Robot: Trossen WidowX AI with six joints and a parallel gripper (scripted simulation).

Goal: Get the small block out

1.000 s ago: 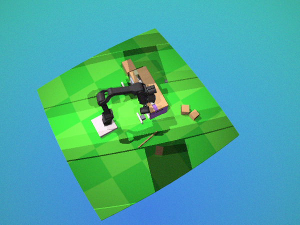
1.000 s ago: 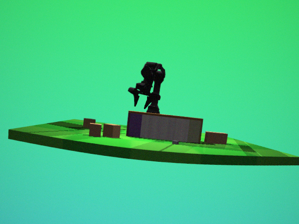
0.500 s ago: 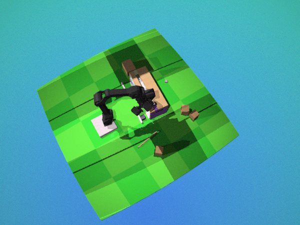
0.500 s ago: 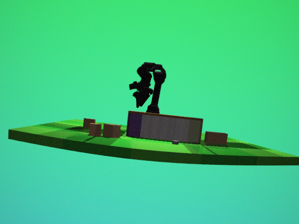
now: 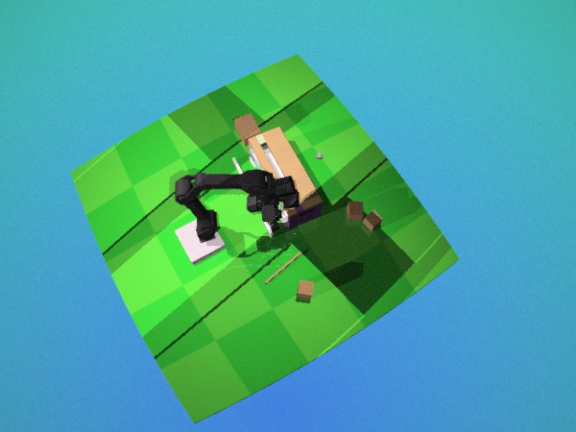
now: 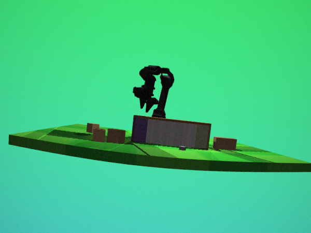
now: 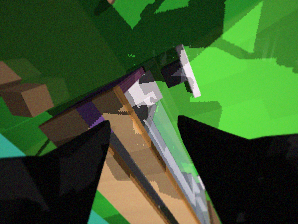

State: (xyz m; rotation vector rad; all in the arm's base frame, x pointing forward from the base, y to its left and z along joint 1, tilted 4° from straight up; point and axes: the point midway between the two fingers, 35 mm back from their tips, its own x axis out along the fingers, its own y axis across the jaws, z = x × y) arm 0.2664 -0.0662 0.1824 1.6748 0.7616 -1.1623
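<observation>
My gripper tip is now 2 cm past the dark grey block and 14 cm above it. From my gripper tip the other things lie so: tiny grey piece 28 cm ahead, 23 cm to the left, 15 cm below; thin stick 5 cm behind, 17 cm to the right, 16 cm below; box 5 cm ahead, 16 cm to the left, 10 cm below.
</observation>
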